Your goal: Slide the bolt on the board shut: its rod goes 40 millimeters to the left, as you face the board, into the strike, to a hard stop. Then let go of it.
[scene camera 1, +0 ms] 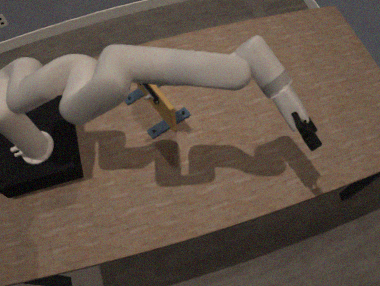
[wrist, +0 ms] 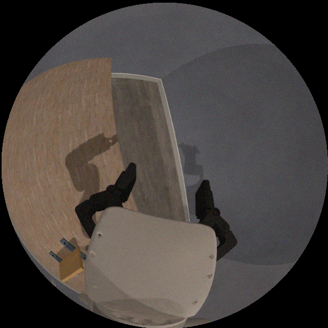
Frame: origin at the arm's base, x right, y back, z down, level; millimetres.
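Seen in the pictures: gripper, fingertip midpoint: (scene camera 1: pixel 314 140); arm's base at its link origin: (scene camera 1: pixel 37 148).
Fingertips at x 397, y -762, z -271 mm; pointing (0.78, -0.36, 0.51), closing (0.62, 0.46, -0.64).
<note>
Offsets run from my fingertips to a thing's middle. "*": to the spot under its first point. Level surfaces: height alone.
The orange-yellow board @(dx -460, dy +308, dz +291 mm) (scene camera 1: pixel 167 111) (wrist: pixel 71 264) stands upright on blue feet, left of centre in the scene view and at the lower left edge of the wrist view. In the scene view the arm hides part of it. A small dark part @(* dx -435, dy +318, dz +238 mm) (scene camera 1: pixel 151 93) with pale bits beside it shows on its face; whether this is the bolt's rod or knob is too small to tell. The strike cannot be made out. The bolt does not show in the wrist view. My gripper (scene camera 1: pixel 313 142) (wrist: pixel 167 179) is open and empty, well to the right of the board, above the table's front right part.
The wooden table @(dz +368 mm) (scene camera 1: pixel 230 200) (wrist: pixel 45 150) carries the board and the black block (scene camera 1: pixel 67 167) under the arm's base. Blue feet @(* dx -353, dy +327, dz +360 mm) (scene camera 1: pixel 159 130) (wrist: pixel 67 244) stick out from the board. The arm's links pass over the board's far end. The table's front edge lies near the gripper.
</note>
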